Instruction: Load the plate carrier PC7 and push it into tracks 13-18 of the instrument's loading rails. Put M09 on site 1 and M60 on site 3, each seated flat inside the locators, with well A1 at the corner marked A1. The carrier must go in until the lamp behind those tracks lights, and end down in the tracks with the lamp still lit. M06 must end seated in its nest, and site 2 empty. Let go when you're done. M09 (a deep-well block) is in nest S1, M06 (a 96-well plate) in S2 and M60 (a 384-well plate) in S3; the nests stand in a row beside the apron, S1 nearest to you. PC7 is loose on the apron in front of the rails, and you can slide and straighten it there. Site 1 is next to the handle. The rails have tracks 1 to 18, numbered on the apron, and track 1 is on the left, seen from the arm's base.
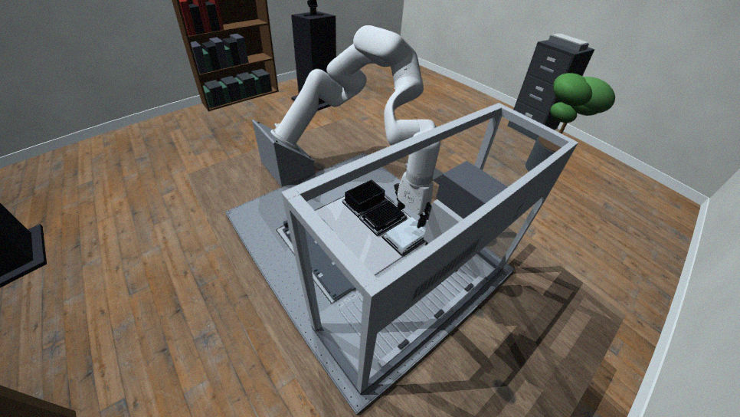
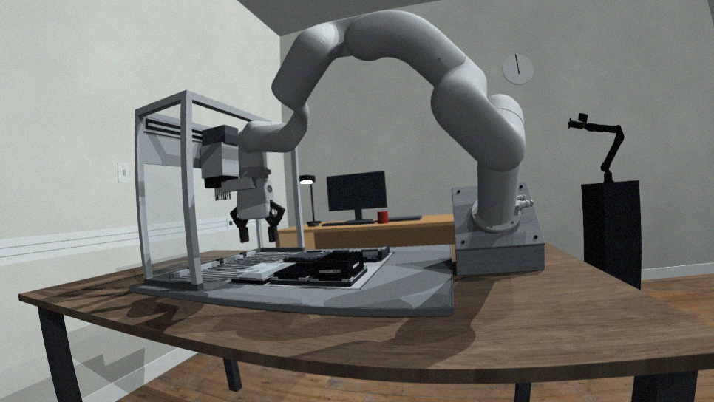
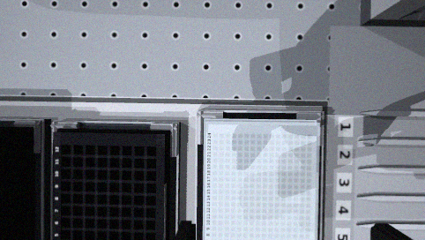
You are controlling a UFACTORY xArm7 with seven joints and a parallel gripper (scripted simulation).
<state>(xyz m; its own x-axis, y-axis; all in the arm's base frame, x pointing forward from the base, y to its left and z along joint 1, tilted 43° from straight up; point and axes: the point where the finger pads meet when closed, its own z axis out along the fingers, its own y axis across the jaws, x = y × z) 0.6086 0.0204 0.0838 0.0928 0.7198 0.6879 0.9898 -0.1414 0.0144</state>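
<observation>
The plate M60 lies 8 cm below my hand. From my hand the other things lie so: nest S3: 10 cm below; then deep-well block M09: 22 cm behind, 1 cm to the left, 7 cm below; then plate M06: 11 cm behind, 8 cm below.
</observation>
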